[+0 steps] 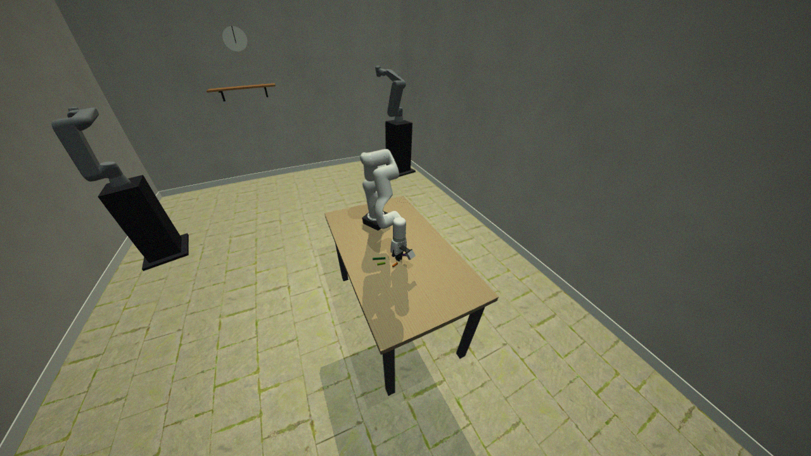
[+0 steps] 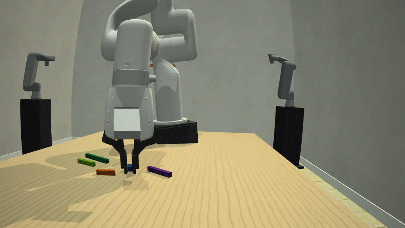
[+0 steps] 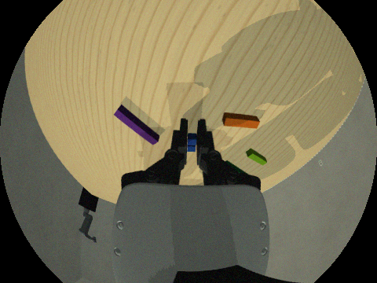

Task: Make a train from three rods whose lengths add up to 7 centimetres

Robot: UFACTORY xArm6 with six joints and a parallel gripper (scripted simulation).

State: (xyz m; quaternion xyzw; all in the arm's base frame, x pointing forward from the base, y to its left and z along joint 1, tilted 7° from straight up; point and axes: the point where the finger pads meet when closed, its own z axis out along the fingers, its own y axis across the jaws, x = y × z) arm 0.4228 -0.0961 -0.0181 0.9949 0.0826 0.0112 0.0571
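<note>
Right now my hand is 30 mm short of the orange rod, 50 mm to the left of it and 20 mm above it. Also, from my hand: lime rod (30 mm behind, 110 mm to the right, 20 mm below); then purple rod (60 mm to the left, 20 mm below); then green rod (80 mm behind, 100 mm to the right, 20 mm below).
</note>
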